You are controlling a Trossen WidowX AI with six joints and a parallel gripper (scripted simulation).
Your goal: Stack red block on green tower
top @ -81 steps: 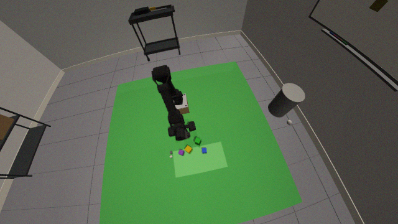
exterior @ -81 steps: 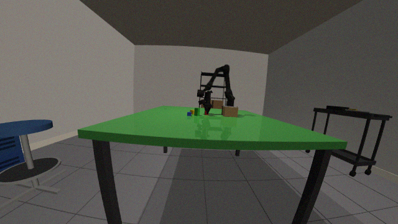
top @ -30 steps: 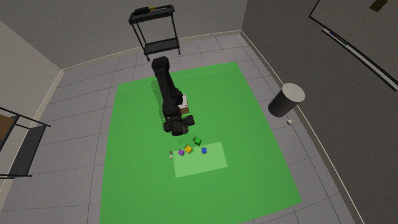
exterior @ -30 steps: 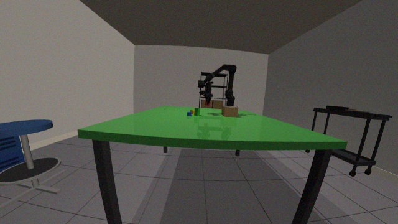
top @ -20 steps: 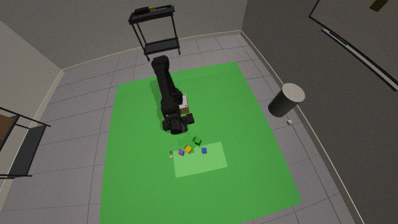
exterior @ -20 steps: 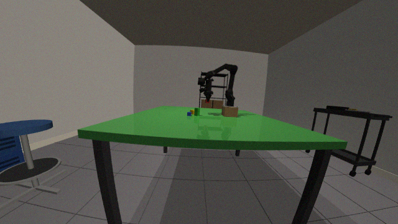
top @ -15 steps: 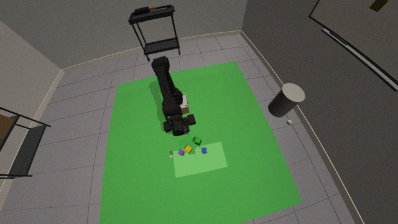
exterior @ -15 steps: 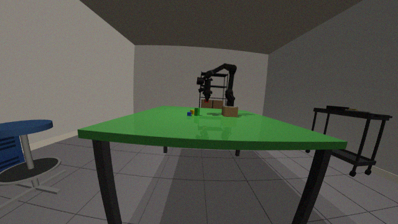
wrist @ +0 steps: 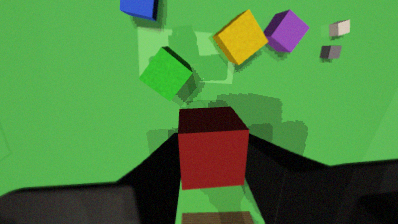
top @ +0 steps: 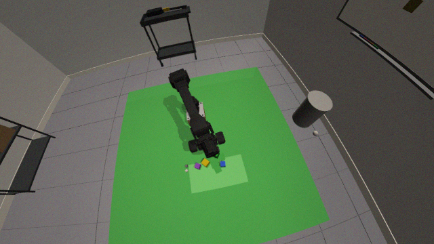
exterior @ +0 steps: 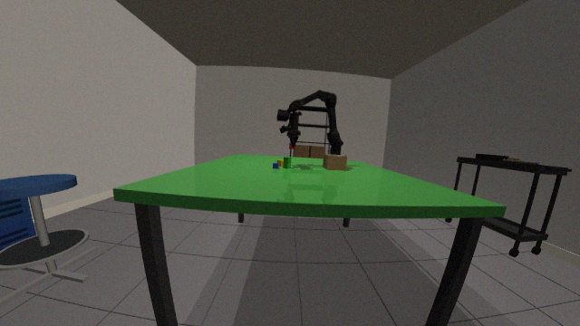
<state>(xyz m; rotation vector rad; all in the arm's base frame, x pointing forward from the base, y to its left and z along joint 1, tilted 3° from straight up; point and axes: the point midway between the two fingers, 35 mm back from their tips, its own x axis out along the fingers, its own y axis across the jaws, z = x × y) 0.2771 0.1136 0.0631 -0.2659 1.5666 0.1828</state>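
Now: gripper tip 110 mm above the blue block, 80 mm to the right of it and 80 mm short of it. The rest, counted from my gripper tip: red block (10 mm above); yellow block (110 mm below, 70 mm ahead, 30 mm to the right); purple block (110 mm below, 90 mm ahead, 80 mm to the right).
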